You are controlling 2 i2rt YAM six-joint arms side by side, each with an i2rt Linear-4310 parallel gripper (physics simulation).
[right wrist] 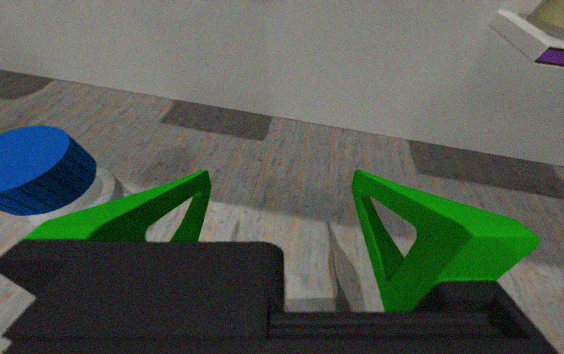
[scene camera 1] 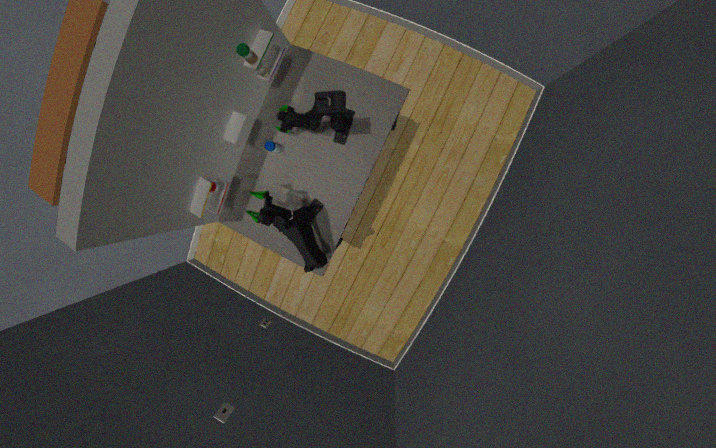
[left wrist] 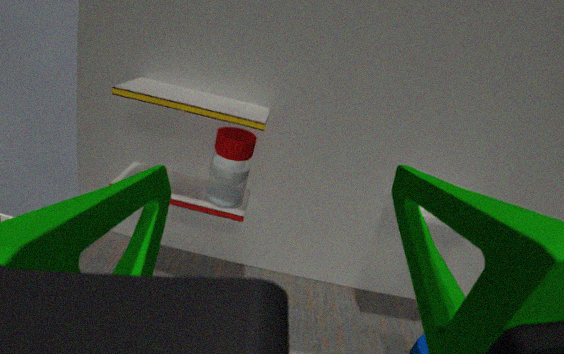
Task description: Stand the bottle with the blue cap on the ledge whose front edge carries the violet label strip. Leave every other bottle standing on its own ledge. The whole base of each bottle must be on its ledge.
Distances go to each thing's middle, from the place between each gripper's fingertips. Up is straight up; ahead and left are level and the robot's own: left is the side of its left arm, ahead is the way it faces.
Labels:
The red-capped bottle [left wrist: 230, 167] is 470 mm to the left of my right hand, 160 mm ahead of it and 120 mm above it. Also, from my right hand: red-strip ledge [left wrist: 185, 188] 530 mm to the left, 170 mm ahead, 60 mm above; then yellow-strip ledge [left wrist: 158, 89] 530 mm to the left, 200 mm above, 170 mm ahead.
I see my left gripper 310 mm short of the yellow-strip ledge, 100 mm to the right of it and 60 mm above it. Also, from my left hand: red-capped bottle 300 mm ahead, 140 mm below, 40 mm to the left; red-strip ledge 310 mm ahead, 200 mm below, 100 mm to the left.

